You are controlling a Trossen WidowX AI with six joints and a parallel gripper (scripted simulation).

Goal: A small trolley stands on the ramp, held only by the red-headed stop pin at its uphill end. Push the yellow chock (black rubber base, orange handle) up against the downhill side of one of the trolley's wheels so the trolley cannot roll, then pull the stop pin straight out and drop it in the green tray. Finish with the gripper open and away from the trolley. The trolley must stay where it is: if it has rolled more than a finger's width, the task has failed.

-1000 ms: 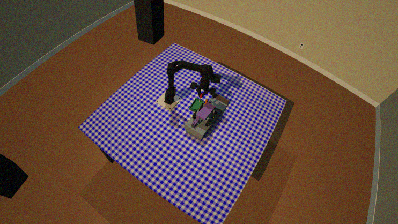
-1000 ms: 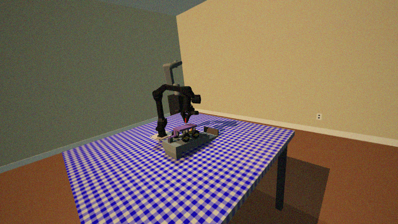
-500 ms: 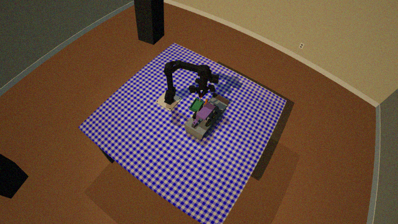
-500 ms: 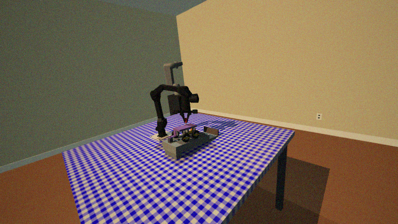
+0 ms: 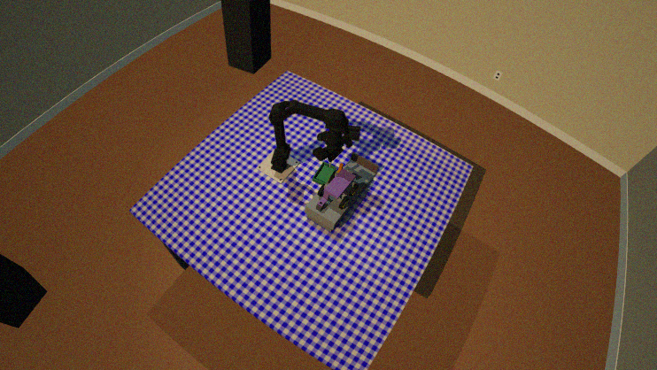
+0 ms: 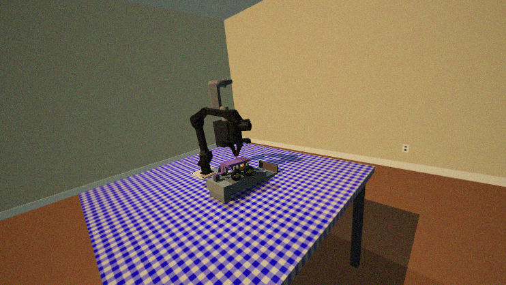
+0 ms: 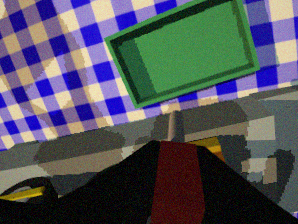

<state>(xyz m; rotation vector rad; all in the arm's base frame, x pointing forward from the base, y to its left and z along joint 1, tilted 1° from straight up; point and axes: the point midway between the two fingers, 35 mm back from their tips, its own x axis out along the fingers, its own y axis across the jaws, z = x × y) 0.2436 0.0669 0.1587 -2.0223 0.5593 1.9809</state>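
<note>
Now: gripper tip 2 cm past the green tray and 14 cm above it. Also, from my gripper tip: purple trolley: 9 cm ahead, 11 cm to the right, 2 cm below; yellow chock: 5 cm ahead, 1 cm to the right, 5 cm below; red-headed stop pin: right at my gripper tip.
</note>
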